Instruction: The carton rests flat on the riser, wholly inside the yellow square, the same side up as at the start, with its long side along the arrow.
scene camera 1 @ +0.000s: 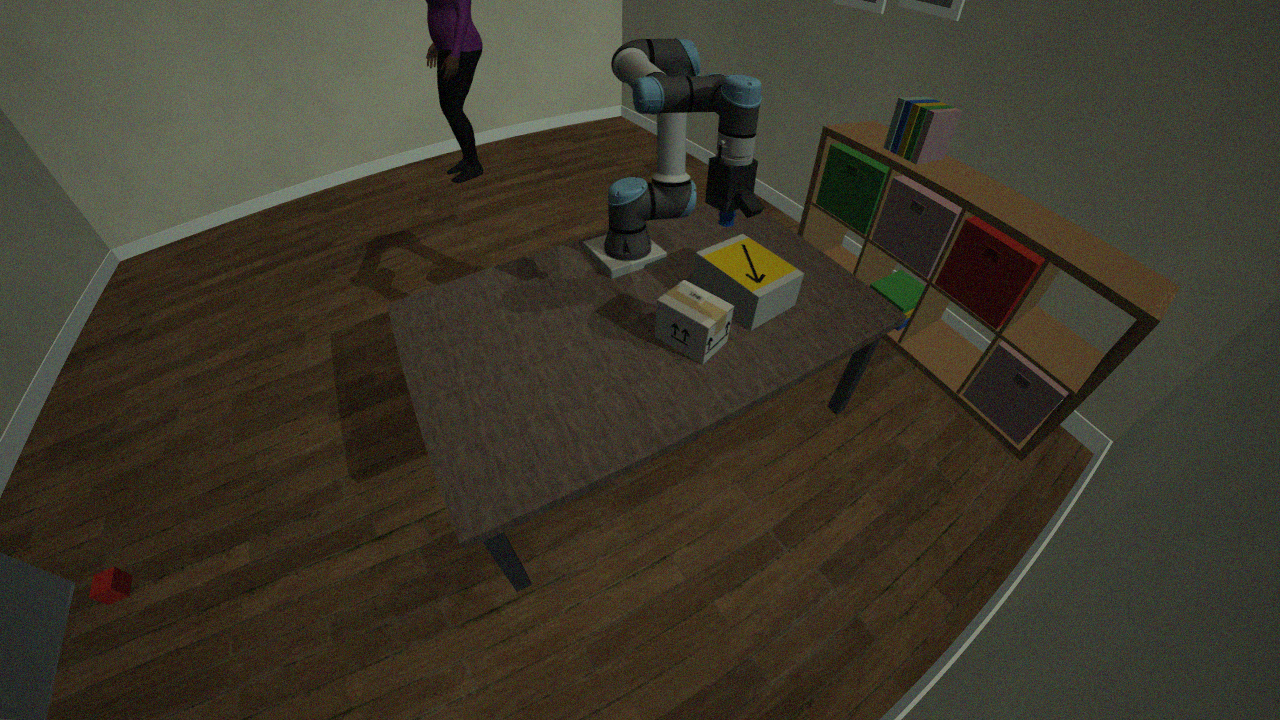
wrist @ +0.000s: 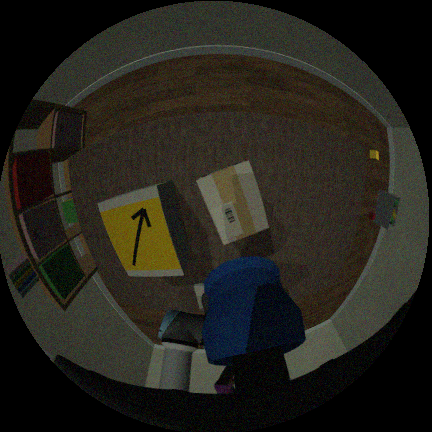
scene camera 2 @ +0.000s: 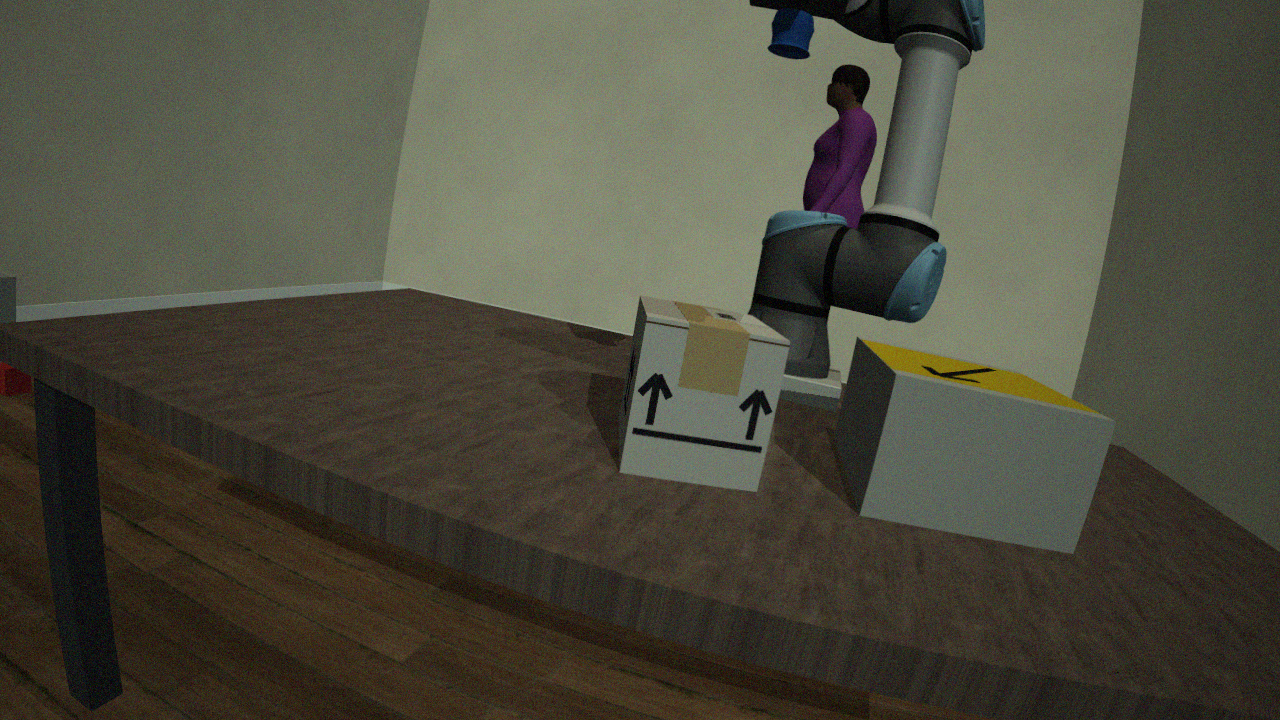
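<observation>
The white carton point(scene camera 1: 693, 320) point(scene camera 2: 702, 411) point(wrist: 235, 200) with tan tape stands upright on the table, its side arrows pointing up. It is beside the riser point(scene camera 1: 776, 300) point(scene camera 2: 984, 470) point(wrist: 175, 225), apart from it. The riser's top bears the yellow square point(scene camera 1: 729, 265) point(scene camera 2: 1029, 386) point(wrist: 160, 240) with a black arrow point(scene camera 1: 751, 261) point(wrist: 138, 240). In the wrist view the carton's long side is at an angle to the arrow. My blue suction cup point(scene camera 1: 726, 217) point(scene camera 2: 791, 37) point(wrist: 242, 305) hangs high above the table, touching nothing; the gripper is open.
The table point(scene camera 1: 537, 394) point(scene camera 2: 358, 429) carries the arm's base plate point(scene camera 1: 617, 259) behind the carton and riser. A shelf unit point(scene camera 1: 1074, 241) stands beyond the riser's side of the table. A person point(scene camera 1: 456, 62) point(scene camera 2: 841, 161) stands behind the arm.
</observation>
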